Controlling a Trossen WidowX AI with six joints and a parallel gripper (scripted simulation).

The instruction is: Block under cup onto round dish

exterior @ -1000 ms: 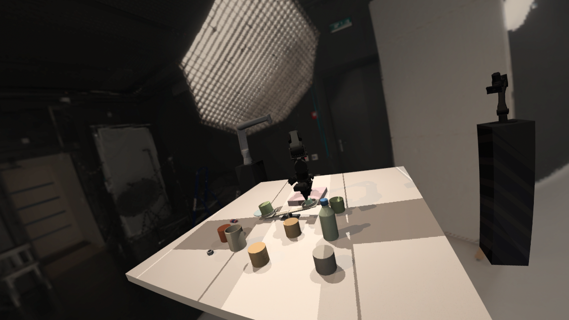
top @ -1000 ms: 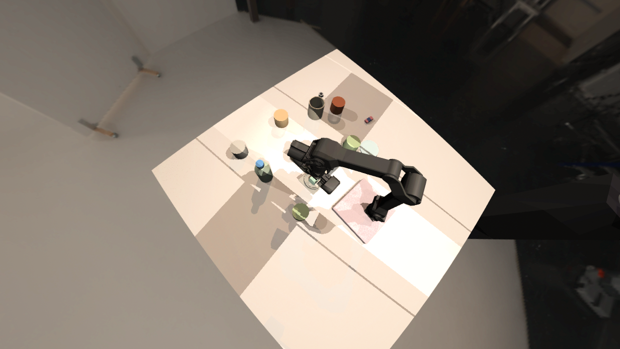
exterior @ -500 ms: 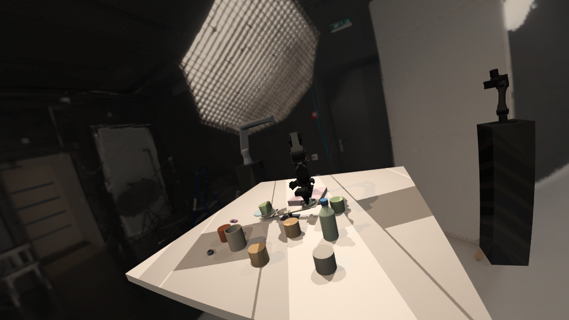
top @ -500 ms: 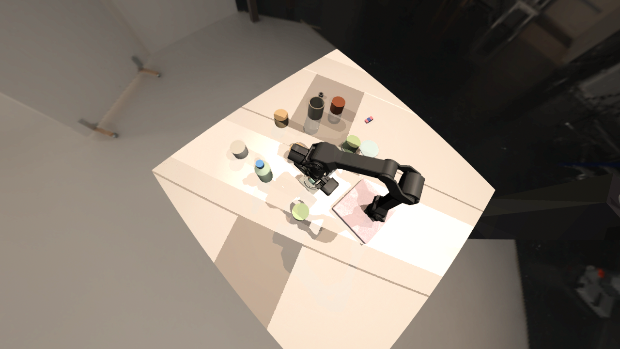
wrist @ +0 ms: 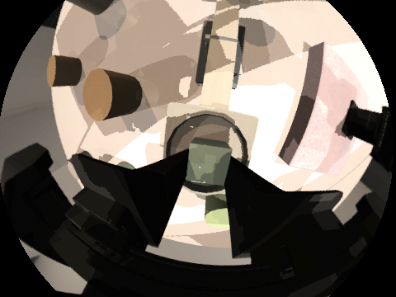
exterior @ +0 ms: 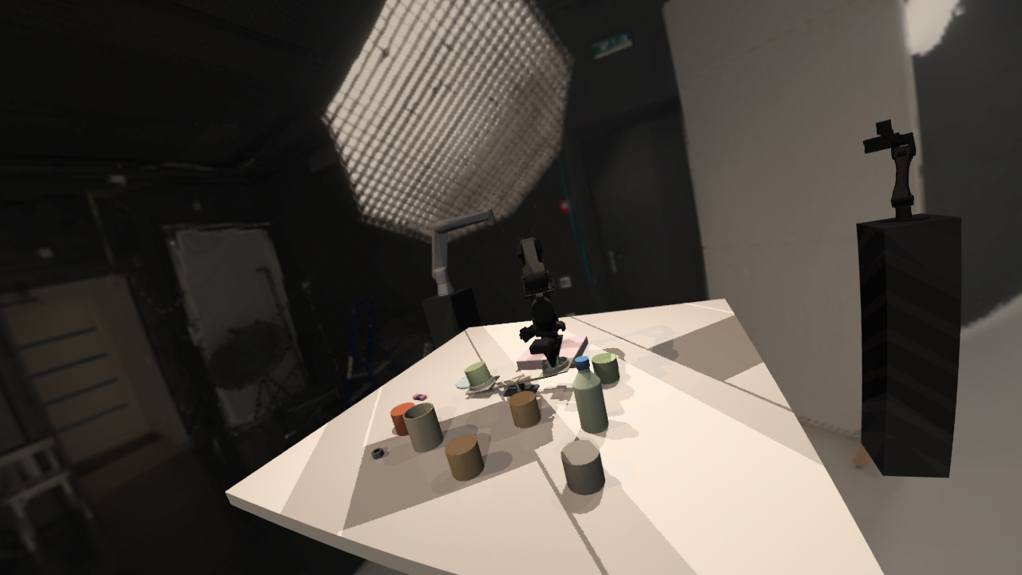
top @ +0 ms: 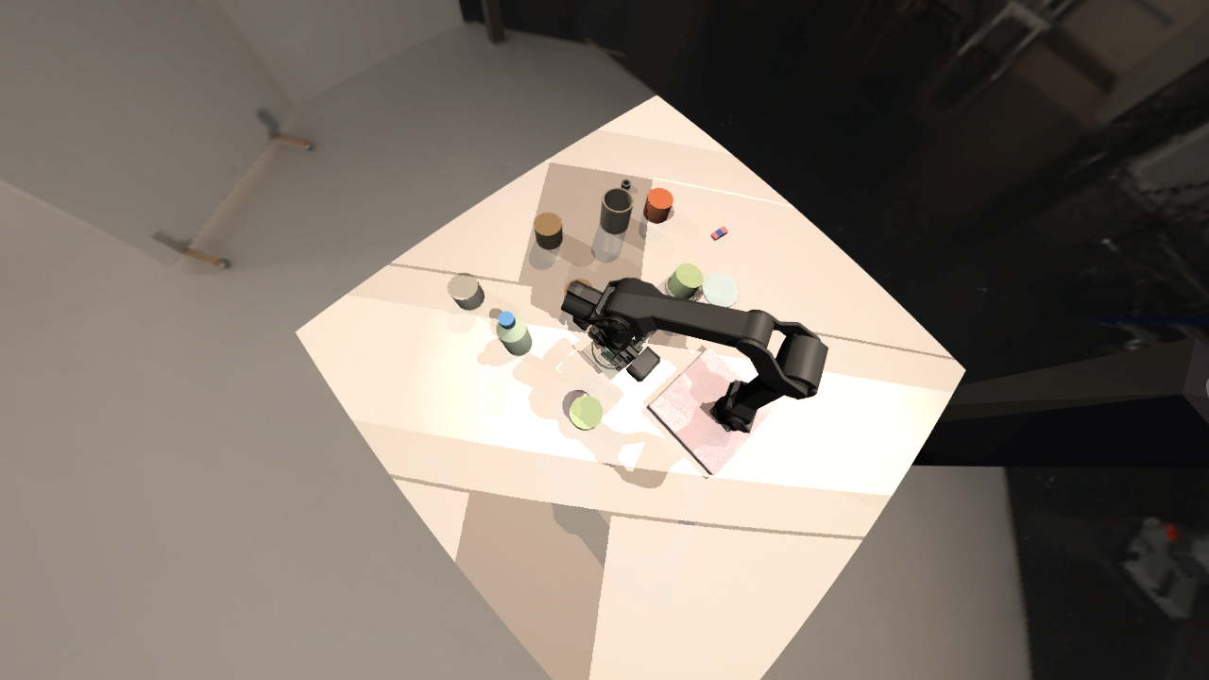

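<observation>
Right now my gripper tip is 40 mm past the pale blue round dish, 350 mm to the left of it and 80 mm above it. Also, from my gripper tip: bottle with blue cap: 160 mm ahead, 140 mm to the left, 30 mm above; grey cylinder: 330 mm ahead, 150 mm to the left, 40 mm below; pale green block: 10 mm above.
</observation>
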